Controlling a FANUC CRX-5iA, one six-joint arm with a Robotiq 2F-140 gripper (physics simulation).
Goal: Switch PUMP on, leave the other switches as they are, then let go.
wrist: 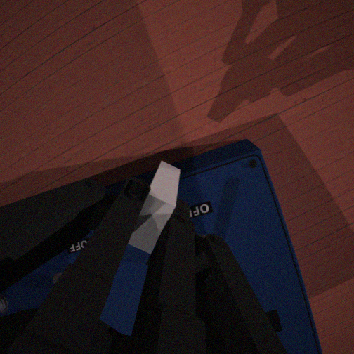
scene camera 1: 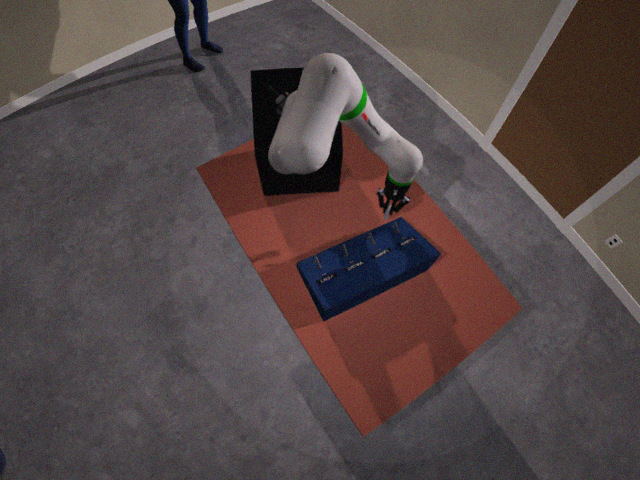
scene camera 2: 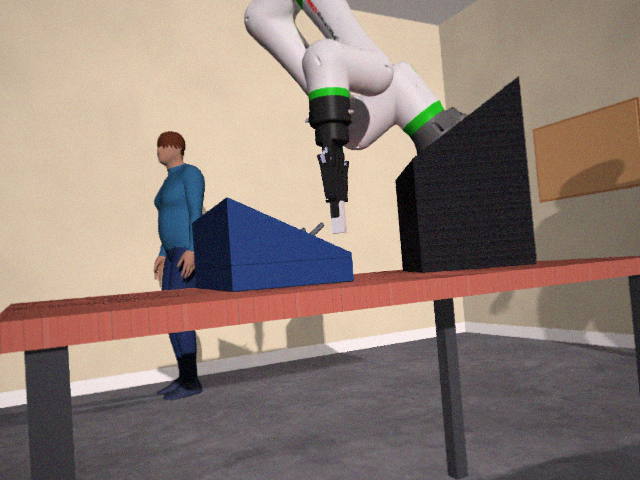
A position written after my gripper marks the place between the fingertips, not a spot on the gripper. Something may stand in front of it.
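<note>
The blue switch box [scene camera 2: 236, 248] is visible in scene camera 2, and the same blue switch box [scene camera 1: 342, 281] is visible in scene camera 1. The wrist view also shows the blue switch box [wrist: 229, 190]. My gripper [scene camera 2: 339, 233] is visible in scene camera 2, and the wrist view shows my gripper [wrist: 161, 182] too.
</note>
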